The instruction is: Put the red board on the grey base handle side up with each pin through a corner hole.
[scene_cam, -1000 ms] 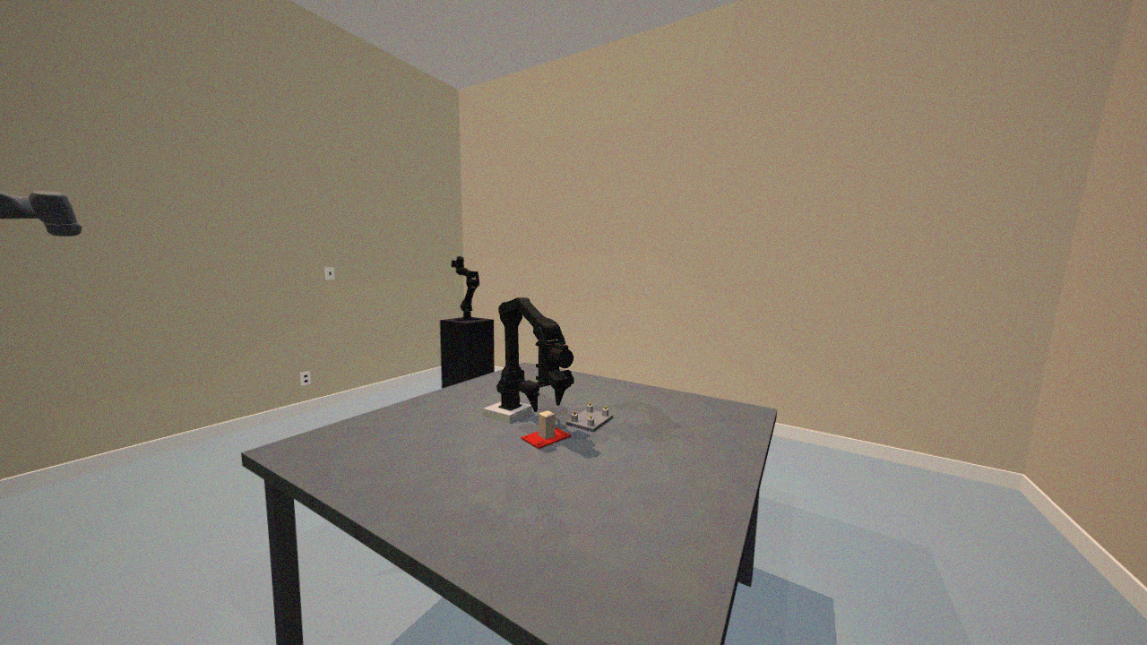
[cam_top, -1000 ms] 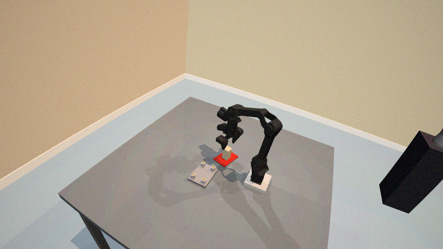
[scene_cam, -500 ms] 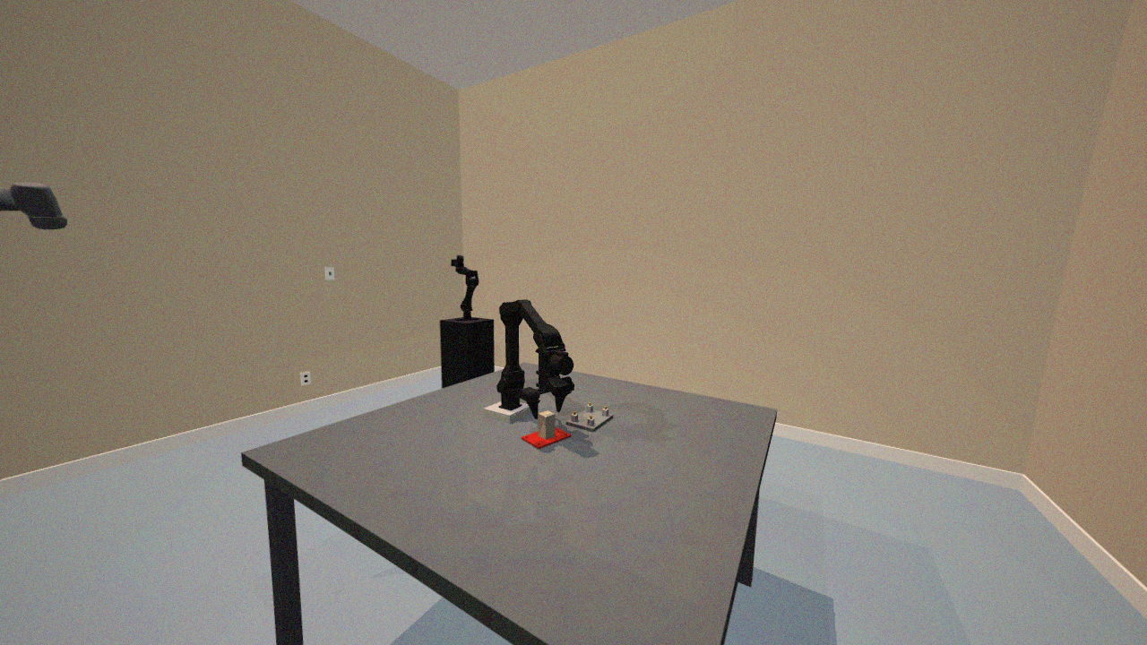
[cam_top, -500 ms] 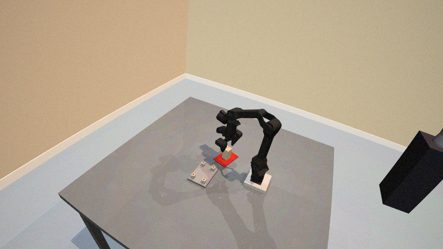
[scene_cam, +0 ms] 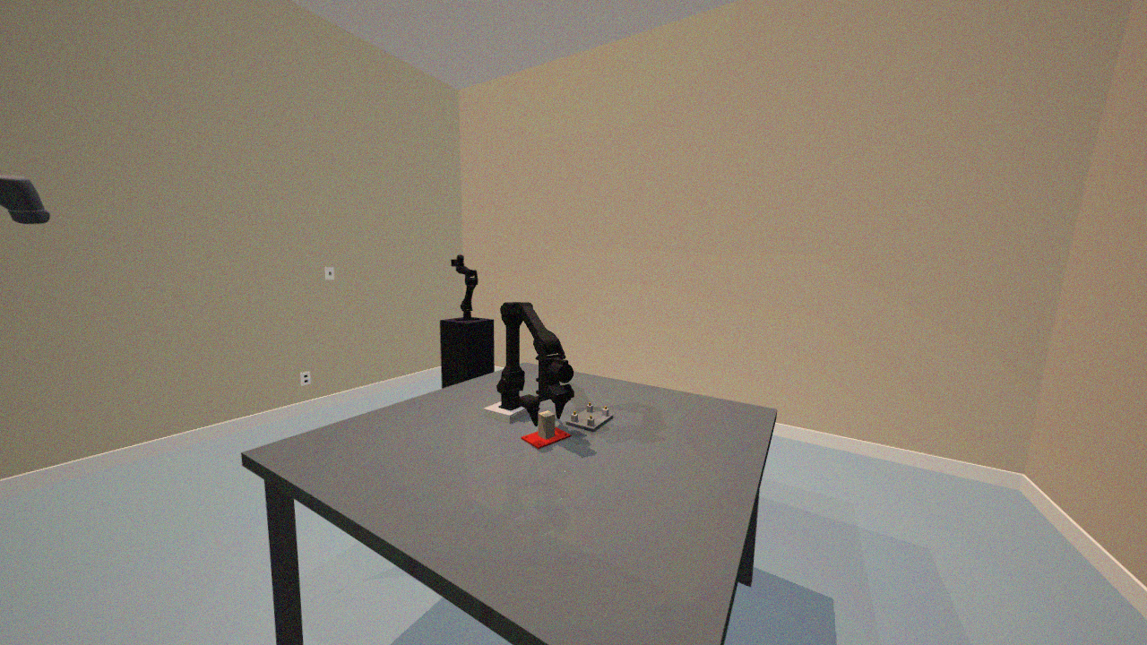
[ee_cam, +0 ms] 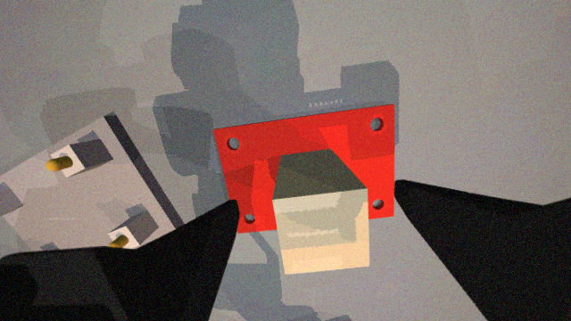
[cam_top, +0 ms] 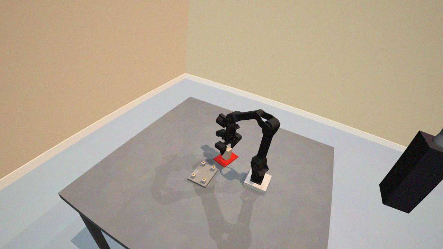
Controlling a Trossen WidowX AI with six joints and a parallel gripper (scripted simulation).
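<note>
Right now my gripper tip is 3 cm above the red board. Also, from my gripper tip: grey base 20 cm to the left, 5 cm below, 5 cm ahead.
</note>
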